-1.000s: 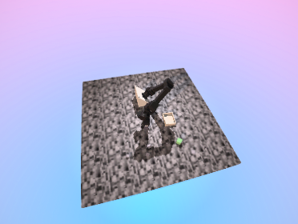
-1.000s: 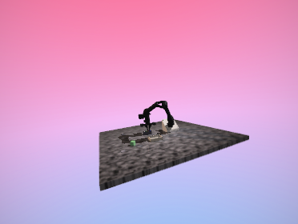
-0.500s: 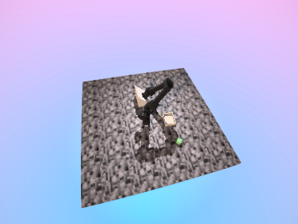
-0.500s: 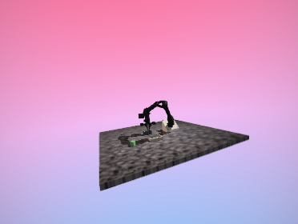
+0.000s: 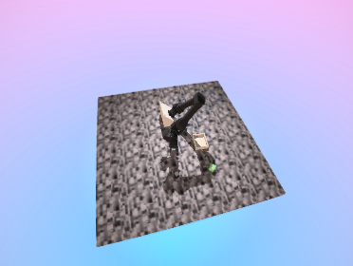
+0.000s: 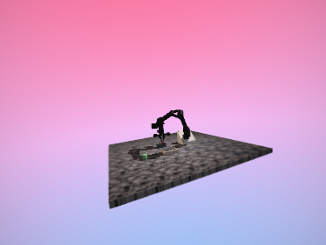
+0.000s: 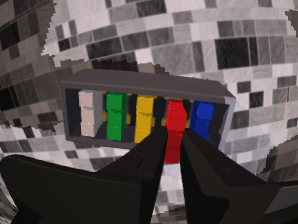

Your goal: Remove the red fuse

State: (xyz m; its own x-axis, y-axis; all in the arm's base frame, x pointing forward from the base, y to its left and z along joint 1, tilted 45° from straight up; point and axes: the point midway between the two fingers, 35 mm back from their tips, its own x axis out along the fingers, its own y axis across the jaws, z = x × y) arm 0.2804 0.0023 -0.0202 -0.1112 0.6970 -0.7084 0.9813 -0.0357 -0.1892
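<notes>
My gripper tip is 20 mm short of the yellow fuse and 30 mm above it. Also, from my gripper tip: red fuse 10 mm below; green fuse 30 mm ahead, 10 mm to the right, 30 mm below; blue fuse 20 mm behind, 30 mm below.
</notes>
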